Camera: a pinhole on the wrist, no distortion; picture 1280 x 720 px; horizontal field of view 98.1 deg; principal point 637.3 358.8 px. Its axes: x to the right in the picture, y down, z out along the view. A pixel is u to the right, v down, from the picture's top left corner.
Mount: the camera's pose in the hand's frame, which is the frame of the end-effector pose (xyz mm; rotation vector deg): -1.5 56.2 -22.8 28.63 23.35 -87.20
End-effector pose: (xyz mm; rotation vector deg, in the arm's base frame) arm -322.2 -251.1 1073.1 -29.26 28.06 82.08
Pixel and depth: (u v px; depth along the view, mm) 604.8 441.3 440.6
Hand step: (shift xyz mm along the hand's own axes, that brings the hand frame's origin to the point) 39.0 -164.3 363.0
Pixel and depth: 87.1 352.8 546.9
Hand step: -46.9 210.7 730.0
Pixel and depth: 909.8 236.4 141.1
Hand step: -39.2 -78.4 55.5
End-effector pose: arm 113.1 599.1 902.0 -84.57 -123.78 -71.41
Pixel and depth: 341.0 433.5 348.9
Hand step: 22.9 20.4 373.1
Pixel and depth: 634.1 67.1 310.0
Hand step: -181.3 -109.2 228.1
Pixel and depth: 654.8 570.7 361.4
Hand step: 116.3 -153.2 280.5
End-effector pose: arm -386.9 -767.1 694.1 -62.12 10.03 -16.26
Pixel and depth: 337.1 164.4 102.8
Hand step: -44.1 47.1 91.5
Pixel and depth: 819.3 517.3 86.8
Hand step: 18.9 -15.5 35.5
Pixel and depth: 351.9 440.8 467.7
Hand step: 37.4 0.5 503.2
